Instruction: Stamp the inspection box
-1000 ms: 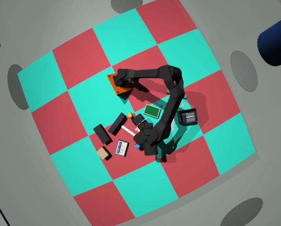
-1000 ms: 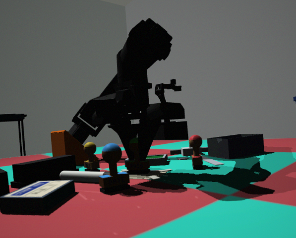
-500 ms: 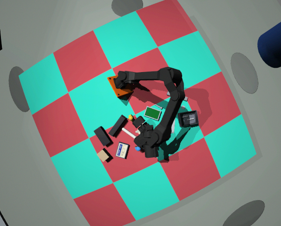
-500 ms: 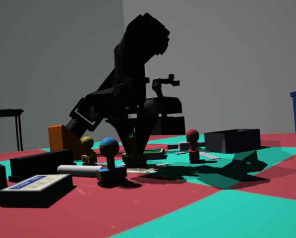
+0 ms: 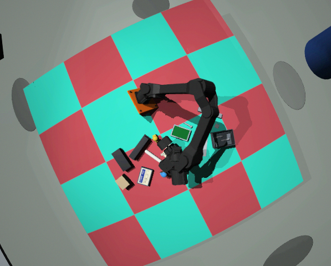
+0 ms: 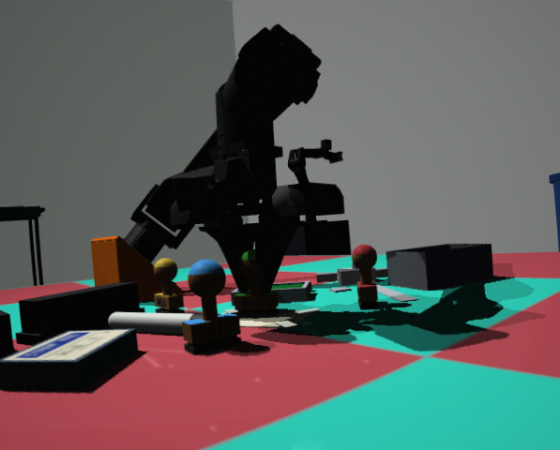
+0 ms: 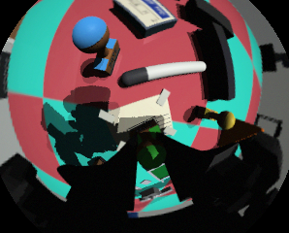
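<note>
The PASS stamp lies right at my gripper tip. The rest, counted from my gripper tip: white marker (8 cm to the right, 2 cm below, 1 cm ahead); cream card (3 cm below, 1 cm ahead); green ink pad (8 cm behind, 7 cm to the left, 2 cm below).
</note>
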